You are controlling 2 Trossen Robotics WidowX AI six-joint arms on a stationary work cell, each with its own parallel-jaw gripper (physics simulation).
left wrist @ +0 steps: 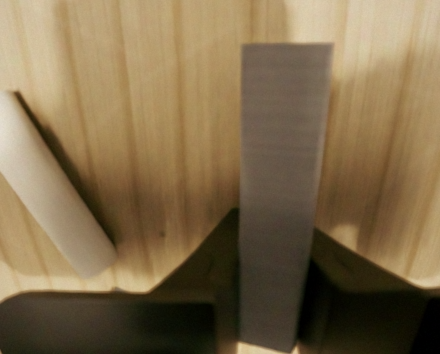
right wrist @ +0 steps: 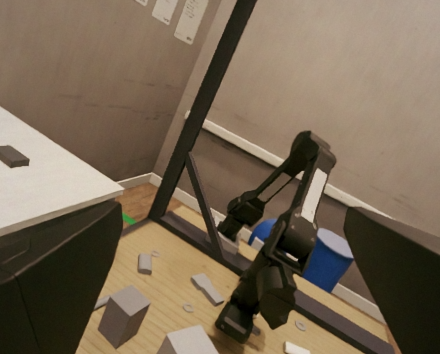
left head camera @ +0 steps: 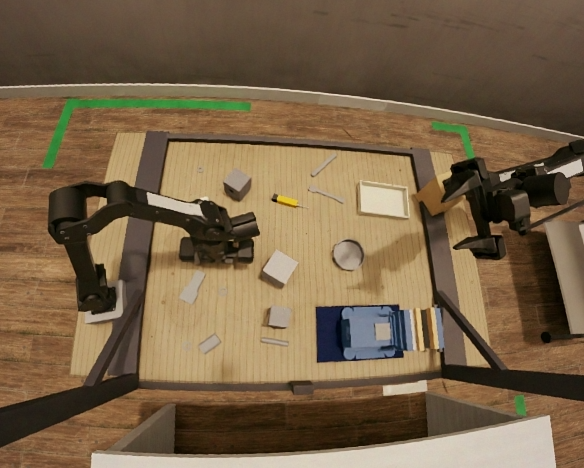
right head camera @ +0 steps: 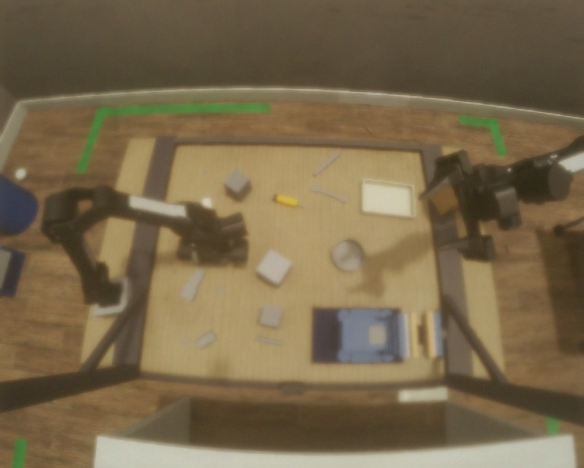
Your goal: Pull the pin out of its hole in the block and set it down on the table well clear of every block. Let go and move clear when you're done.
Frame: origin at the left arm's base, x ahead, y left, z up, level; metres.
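Seen in the pictures: left gripper, fingertip midpoint: (left wrist: 256, 218) (left head camera: 219, 259) (right head camera: 219, 258); right gripper, fingertip midpoint: (right wrist: 235, 216) (left head camera: 448, 225) (right head camera: 427, 225); left arm's base, link origin: (right wrist: 226, 231) (left head camera: 103, 300) (right head camera: 110, 295).
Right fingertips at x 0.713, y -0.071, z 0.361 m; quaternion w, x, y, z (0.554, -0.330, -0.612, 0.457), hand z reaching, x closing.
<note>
Offsets run from my right fingertips to a thing's middle. "spot": to the spot under its first point. Level surfaces: height alone.
My left gripper (left head camera: 216, 252) (right head camera: 212, 250) is shut on a long grey square pin @(dx -0.394, dy +0.156, dz -0.374 m) (left wrist: 280, 150), which stands out between its fingers above the wood in the left wrist view; the arm hides it in the head views. Three grey blocks stand on the table @(dz -0.410 m) (left head camera: 300, 370): one block @(dx -0.311, dy +0.336, dz -0.375 m) (left head camera: 237, 184) (right head camera: 237, 184) behind the left gripper, a larger block @(dx -0.248, dy +0.063, dz -0.370 m) (left head camera: 280, 268) (right head camera: 274, 268) (right wrist: 190, 342) to its right in the picture, and a smaller block @(dx -0.278, dy -0.059, dz -0.370 m) (left head camera: 279, 317) (right head camera: 270, 316) (right wrist: 124, 315) nearer the front. My right gripper (left head camera: 450, 223) (right head camera: 433, 221) is open and empty beyond the table's right side.
An off-white rod @(dx -0.467, dy +0.166, dz -0.402 m) (left wrist: 50, 185) lies beside the left gripper. A grey flat piece @(dx -0.482, dy +0.071, dz -0.403 m) (left head camera: 192, 287), a short grey piece @(dx -0.466, dy -0.085, dz -0.402 m) (left head camera: 209, 343) and a thin bar @(dx -0.300, dy -0.118, dz -0.403 m) (left head camera: 274, 342) lie nearer the front. A yellow screwdriver @(dx -0.162, dy +0.262, dz -0.401 m) (left head camera: 286, 201), white tray @(spot: dx +0.051, dy +0.229, dz -0.394 m) (left head camera: 359, 200), round dish @(dx -0.035, dy +0.069, dz -0.400 m) (left head camera: 348, 255) and blue rack @(dx -0.018, dy -0.164, dz -0.335 m) (left head camera: 357, 332) also stand or lie there.
</note>
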